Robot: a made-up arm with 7 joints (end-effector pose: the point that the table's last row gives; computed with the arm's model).
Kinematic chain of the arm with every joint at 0, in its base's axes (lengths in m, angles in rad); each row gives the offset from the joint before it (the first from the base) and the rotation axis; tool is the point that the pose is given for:
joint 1: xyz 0 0 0.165 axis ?
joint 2: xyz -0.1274 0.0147 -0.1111 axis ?
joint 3: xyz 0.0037 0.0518 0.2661 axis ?
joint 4: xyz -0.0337 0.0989 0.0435 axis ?
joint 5: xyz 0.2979 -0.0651 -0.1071 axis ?
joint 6: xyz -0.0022 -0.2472 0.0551 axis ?
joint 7: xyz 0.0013 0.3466 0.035 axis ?
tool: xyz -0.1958 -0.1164 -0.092
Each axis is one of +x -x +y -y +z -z.
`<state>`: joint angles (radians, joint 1 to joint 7).
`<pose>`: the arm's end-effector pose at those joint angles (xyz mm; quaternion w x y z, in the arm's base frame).
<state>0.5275 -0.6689 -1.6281 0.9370 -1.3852 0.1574 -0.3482</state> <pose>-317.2 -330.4 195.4 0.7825 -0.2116 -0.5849 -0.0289</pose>
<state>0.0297 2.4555 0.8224 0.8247 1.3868 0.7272 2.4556</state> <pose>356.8 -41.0 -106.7 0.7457 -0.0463 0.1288 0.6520</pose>
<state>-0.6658 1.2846 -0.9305 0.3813 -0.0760 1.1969 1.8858</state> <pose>-33.8 770.3 83.1 0.1687 -0.8738 -0.2411 -0.3872</pose>
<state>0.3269 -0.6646 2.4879 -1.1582 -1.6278 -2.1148 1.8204</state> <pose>-698.1 103.9 -360.2 0.6392 0.3993 -0.6304 -0.1863</pose>
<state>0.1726 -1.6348 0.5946 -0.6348 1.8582 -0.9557 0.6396</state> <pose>-7.2 -401.0 421.6 0.6620 0.4862 0.5390 0.1870</pose>
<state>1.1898 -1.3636 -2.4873 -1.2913 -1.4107 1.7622 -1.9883</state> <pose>-540.6 -145.6 -441.1 0.5866 0.1355 0.2284 -0.7651</pose>
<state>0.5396 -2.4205 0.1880 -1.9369 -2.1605 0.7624 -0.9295</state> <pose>38.4 -424.9 52.6 0.8334 -0.4238 0.3547 -0.0059</pose>
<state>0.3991 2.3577 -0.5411 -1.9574 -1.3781 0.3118 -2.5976</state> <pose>29.6 77.4 -267.6 0.4094 0.6446 0.6389 0.0935</pose>
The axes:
joint 1: -y
joint 2: -x
joint 3: +y
joint 4: -x
joint 5: -z
joint 6: -z
joint 7: -x

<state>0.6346 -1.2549 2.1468 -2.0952 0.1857 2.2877 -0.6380</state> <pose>-717.9 236.5 67.1 0.0632 -0.5587 0.6670 -0.4889</pose>
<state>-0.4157 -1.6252 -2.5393 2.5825 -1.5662 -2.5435 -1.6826</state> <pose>-951.5 -632.4 671.0 0.0452 -0.8641 -0.3882 -0.3172</pose>
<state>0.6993 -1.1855 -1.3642 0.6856 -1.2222 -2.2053 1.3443</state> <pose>-361.2 -985.5 178.9 0.1530 0.7132 0.5994 -0.3296</pose>
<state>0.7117 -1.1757 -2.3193 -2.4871 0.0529 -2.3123 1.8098</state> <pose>-380.5 -384.7 752.9 0.8627 -0.2693 0.2360 0.3572</pose>
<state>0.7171 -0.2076 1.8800 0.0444 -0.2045 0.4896 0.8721</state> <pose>-79.9 89.0 69.7 0.7318 -0.4160 0.4924 0.2213</pose>
